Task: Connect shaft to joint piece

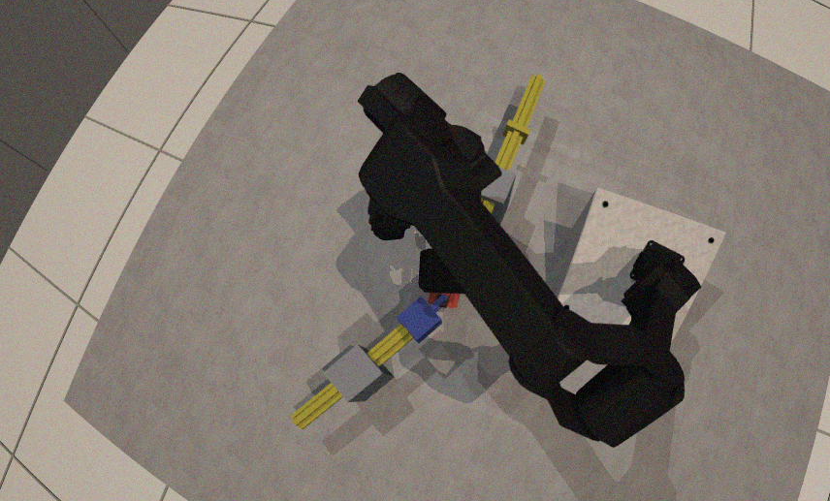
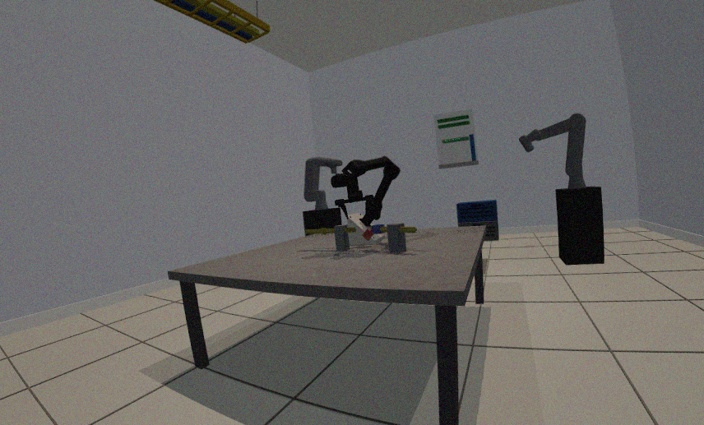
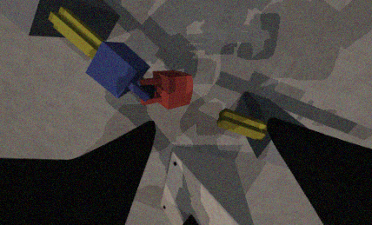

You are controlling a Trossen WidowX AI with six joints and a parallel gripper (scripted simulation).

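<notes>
Now: the dark red joint piece 8 cm below my gripper tip, 5 cm to the left of it and 1 cm behind it.
</notes>
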